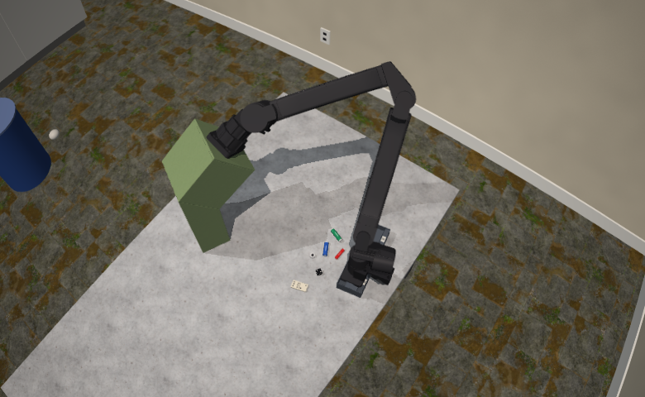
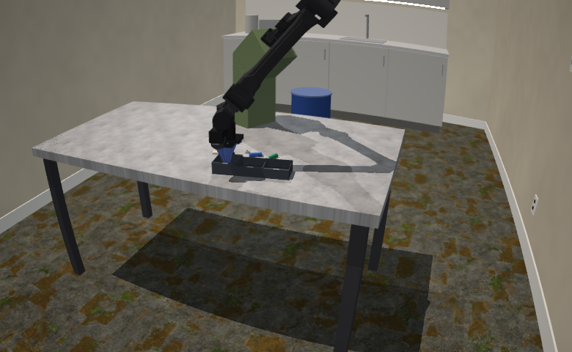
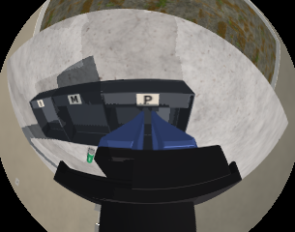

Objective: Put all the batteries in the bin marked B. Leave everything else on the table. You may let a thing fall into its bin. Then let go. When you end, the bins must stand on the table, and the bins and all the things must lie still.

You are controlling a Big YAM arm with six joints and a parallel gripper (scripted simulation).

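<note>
The dark three-compartment bin lies 2 cm behind my hand, 8 cm to the left of it and 1 cm below it. The rest, counted from my hand: black die (11 cm behind, 5 cm to the right, 2 cm below); red battery (10 cm behind, 5 cm to the left, 2 cm below); blue battery (14 cm behind, 3 cm to the left, 2 cm below).
</note>
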